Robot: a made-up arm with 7 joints.
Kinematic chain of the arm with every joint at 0, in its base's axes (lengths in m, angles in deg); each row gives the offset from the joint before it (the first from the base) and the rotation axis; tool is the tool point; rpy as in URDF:
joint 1: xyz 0 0 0.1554 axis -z
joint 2: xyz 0 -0.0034 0.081 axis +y
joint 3: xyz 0 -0.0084 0.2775 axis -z
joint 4: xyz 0 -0.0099 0.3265 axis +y
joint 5: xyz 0 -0.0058 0.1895 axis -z
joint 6: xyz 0 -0.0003 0.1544 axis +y
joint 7: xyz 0 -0.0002 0.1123 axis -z
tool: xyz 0 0 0 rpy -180 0 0
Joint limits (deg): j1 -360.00..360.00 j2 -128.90..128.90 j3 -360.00..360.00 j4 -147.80..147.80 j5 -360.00..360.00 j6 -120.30..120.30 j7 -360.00..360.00
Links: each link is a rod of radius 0.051 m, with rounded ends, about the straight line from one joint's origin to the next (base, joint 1, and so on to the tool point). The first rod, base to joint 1, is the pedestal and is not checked.
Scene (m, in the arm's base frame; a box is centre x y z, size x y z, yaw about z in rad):
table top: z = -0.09
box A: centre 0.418 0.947 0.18 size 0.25 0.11 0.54 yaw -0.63
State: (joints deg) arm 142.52 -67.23 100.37 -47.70 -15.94 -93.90 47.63
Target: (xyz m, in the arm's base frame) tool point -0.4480 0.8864 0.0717
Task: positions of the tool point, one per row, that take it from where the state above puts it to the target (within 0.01 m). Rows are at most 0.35 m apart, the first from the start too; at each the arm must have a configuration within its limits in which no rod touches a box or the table.
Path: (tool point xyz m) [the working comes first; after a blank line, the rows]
Joints at the target: 59.14 -96.73 93.81 1.96 -21.62 -62.21 47.63
Straight joint move there: touches box A.

1: 0.7017 0.3606 0.5282
2: 0.6156 0.5443 0.5144
3: 0.4787 0.7061 0.4961
4: 0.2971 0.8309 0.4730
5: 0.0750 0.9402 0.3464
6: -0.1855 0.9633 0.2099
7: -0.4480 0.8864 0.0717

